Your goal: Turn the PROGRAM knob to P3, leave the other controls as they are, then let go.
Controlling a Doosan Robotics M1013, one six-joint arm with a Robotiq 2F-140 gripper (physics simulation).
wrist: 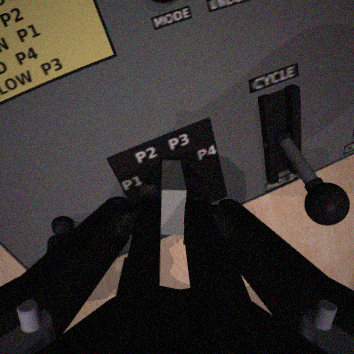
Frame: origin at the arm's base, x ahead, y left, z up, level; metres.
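Seen in the pictures: gripper, fingertip midpoint: [170, 176].
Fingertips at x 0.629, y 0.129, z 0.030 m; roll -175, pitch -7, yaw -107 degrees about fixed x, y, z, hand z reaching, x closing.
A point is followed by its place in that frame.
The black PROGRAM scale plate [208, 172] {x 0.612, y 0.086, z -0.009 m} is in the middle of the wrist view, with P1 at left, P2 and P3 along the top and P4 at right. My gripper [170, 176] {x 0.629, y 0.129, z 0.030 m} is shut with nothing between its fingers. Its fingertips are over the plate, below the P2 and P3 marks. The PROGRAM knob is mostly hidden in the dark behind the fingers; its pointer cannot be made out, so its setting cannot be read. Whether the fingertips touch the knob cannot be told.
The CYCLE lever [327, 203] {x 0.577, y 0.006, z 0.065 m} sticks out at the right from its slot. A small black control [62, 226] {x 0.604, y 0.239, z 0.003 m} stands at the left. A MODE label [171, 17] {x 0.750, y 0.098, z 0.041 m} is at the top, and a yellow card [50, 47] {x 0.748, y 0.189, z 0.044 m} is at upper left. Wooden surface [320, 250] {x 0.401, y -0.094, z -0.095 m} shows beyond the panel's edge.
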